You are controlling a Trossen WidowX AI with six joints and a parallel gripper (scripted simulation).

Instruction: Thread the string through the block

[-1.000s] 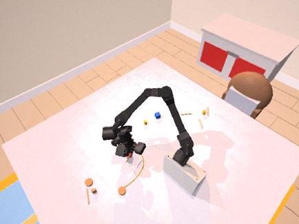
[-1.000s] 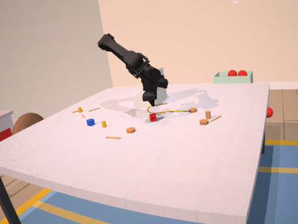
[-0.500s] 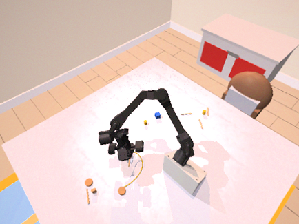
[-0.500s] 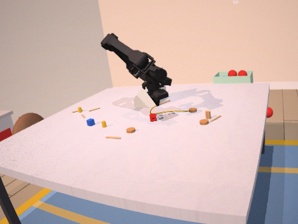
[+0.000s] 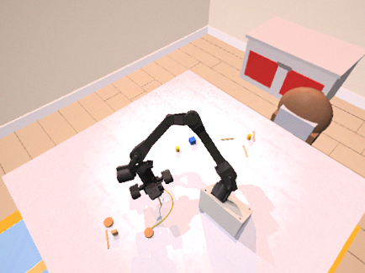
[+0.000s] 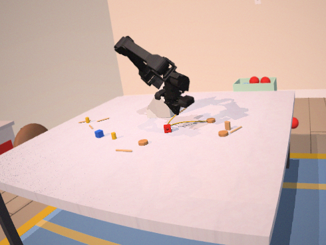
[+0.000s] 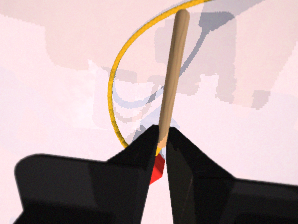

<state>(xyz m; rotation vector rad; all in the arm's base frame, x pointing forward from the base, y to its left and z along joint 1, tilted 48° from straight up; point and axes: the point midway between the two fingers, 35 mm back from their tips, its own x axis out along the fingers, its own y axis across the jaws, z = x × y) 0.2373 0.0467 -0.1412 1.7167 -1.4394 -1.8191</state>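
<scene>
Now: gripper tip 5 cm above the red block, 4 cm to the left of it and 4 cm short of it. Round my gripper tip: thin wooden stick (1 cm to the left, 1 cm behind); yellow peg (27 cm to the right, 12 cm ahead, 5 cm below); small wooden block (23 cm to the left, 5 cm below, 3 cm ahead).
</scene>
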